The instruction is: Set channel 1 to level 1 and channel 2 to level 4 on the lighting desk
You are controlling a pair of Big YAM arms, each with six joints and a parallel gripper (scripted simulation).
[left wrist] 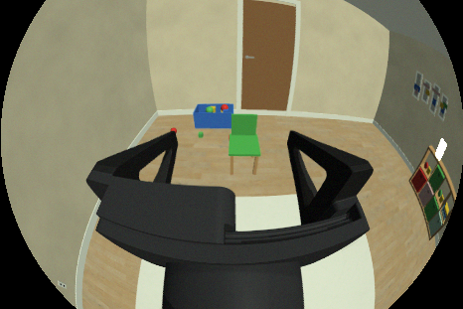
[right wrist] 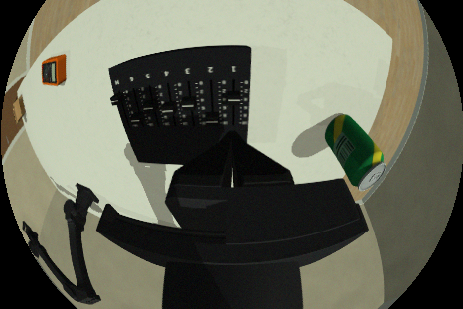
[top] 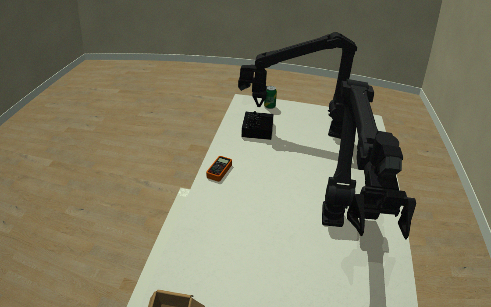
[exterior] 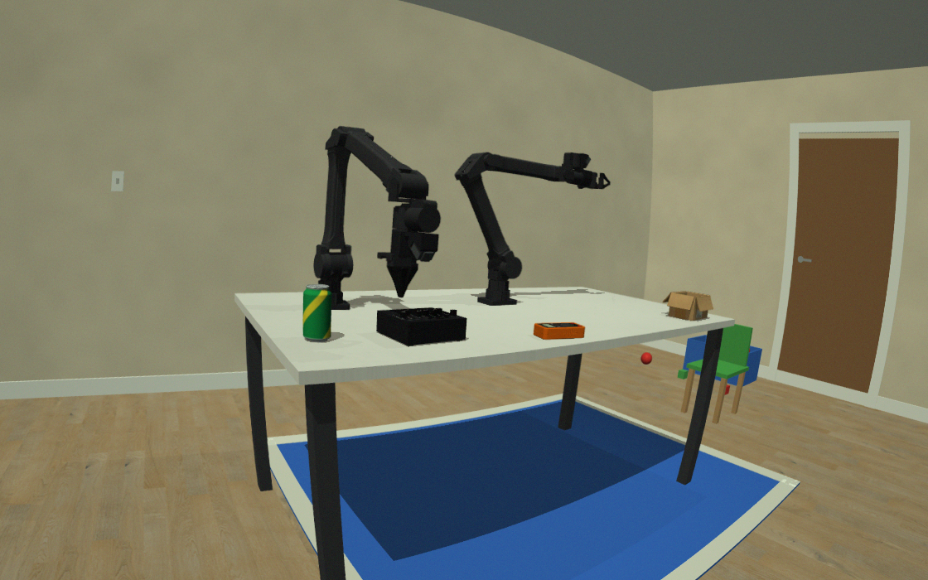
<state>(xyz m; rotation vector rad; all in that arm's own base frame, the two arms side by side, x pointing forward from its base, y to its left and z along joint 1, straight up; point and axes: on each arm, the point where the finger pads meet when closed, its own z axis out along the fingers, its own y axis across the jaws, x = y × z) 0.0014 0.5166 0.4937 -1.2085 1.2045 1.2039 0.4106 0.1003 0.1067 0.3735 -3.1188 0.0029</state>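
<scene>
The channel 1 fader cap lies 4 cm below my right hand and 2 cm ahead of it. Round my right hand: orange multimeter (42 cm to the left, 9 cm below, 8 cm ahead); channel 2 fader cap (4 cm below, 2 cm to the left, 1 cm behind); can (19 cm to the right, 4 cm below, 3 cm behind).
</scene>
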